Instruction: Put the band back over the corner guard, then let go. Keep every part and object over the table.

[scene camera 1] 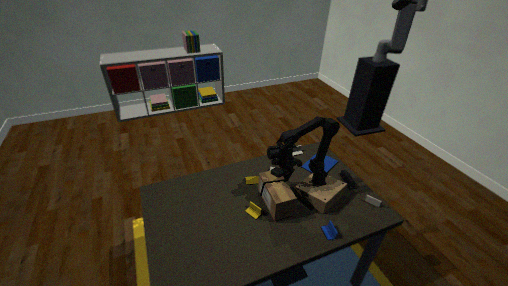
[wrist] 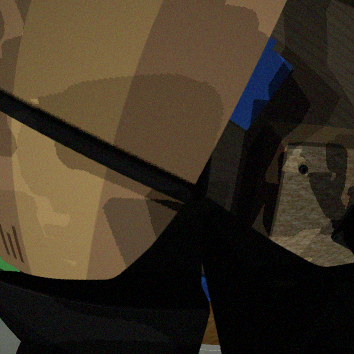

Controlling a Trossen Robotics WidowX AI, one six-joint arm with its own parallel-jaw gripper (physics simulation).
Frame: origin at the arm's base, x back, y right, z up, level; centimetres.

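Seen in the pictures: gripper, fingertip midpoint: [scene camera 1: 286, 180] [wrist: 197, 207]; arm's base at its link origin: [scene camera 1: 319, 182].
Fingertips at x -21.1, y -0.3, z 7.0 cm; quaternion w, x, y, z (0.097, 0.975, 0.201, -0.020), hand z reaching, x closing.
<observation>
Offsets run from my fingertips to a thing's top centre. "pt": to the spot under its first point.
A cardboard box @(dx -6.3, dy -1.6, dz +0.1 cm) [scene camera 1: 281, 199] [wrist: 150, 45] stands beside the arm's wooden base. A thin black band @(pt dx -8.9, dy +1.3, dz +0.7 cm) [scene camera 1: 270, 181] [wrist: 95, 145] runs slantwise across its top to the edge facing the base. My gripper [scene camera 1: 281, 173] [wrist: 197, 207] is shut, with nothing clearly between its fingers; its tips are at the band where it meets that box edge, and they hide the band's corner. A blue angled guard @(dx +3.5, dy +4.7, dz -9.8 cm) [wrist: 257, 92] shows beside the same box edge, farther up in the wrist view, apart from the band. I cannot tell whether it touches the box.
Yellow angle pieces @(dx -20.2, dy -4.8, dz -9.8 cm) [scene camera 1: 254, 210] @(dx -13.6, dy +19.3, dz -10.6 cm) [scene camera 1: 251, 180] lie left of the box. Another blue angle piece @(dx +13.0, dy -27.4, dz -9.8 cm) [scene camera 1: 330, 231] lies near the front edge, and a white one @(dx +48.2, dy -15.8, dz -9.8 cm) [scene camera 1: 373, 200] lies at the right. The wooden base [scene camera 1: 324, 194] [wrist: 310, 210] is close beside the box. A blue sheet @(dx +34.6, dy +21.8, dz -13.5 cm) [scene camera 1: 327, 163] lies behind the arm.
</observation>
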